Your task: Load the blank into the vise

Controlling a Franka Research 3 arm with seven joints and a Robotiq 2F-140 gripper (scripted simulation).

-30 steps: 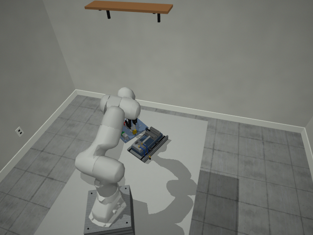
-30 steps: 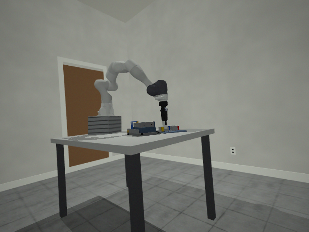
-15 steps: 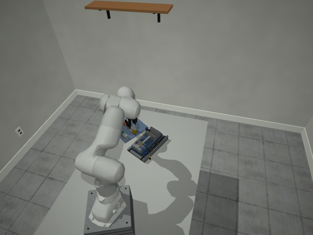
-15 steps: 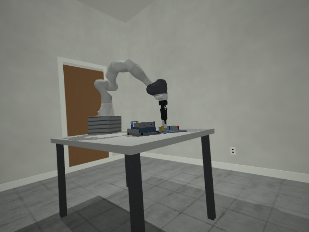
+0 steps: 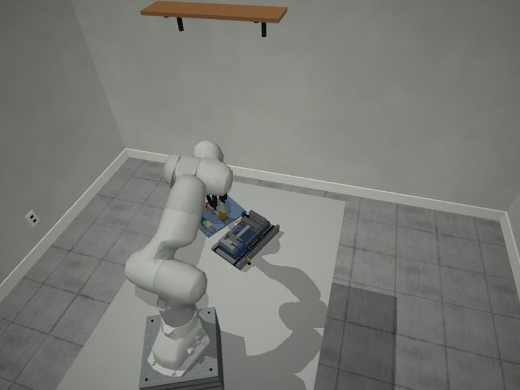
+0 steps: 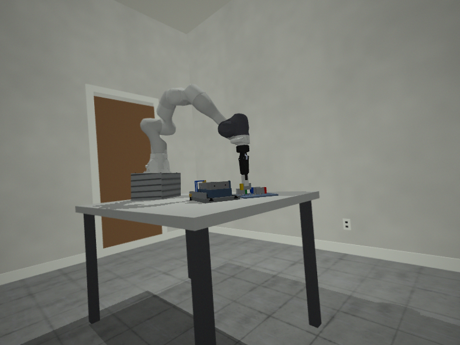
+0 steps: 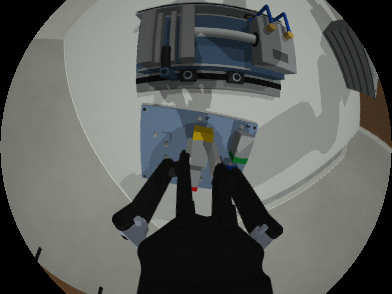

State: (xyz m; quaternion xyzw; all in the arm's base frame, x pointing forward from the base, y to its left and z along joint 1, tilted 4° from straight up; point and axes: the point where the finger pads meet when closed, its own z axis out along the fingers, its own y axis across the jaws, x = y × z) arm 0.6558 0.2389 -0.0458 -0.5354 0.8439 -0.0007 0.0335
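Right now my hand is 10 mm short of the work stop rod and 150 mm to the left of it. The rest, counted from my hand: green-ended blank: 80 mm behind, 40 mm to the left, 70 mm below; then yellow-ended blank: 40 mm below; then blue infeed plate: 20 mm ahead, 40 mm to the left, 90 mm below.
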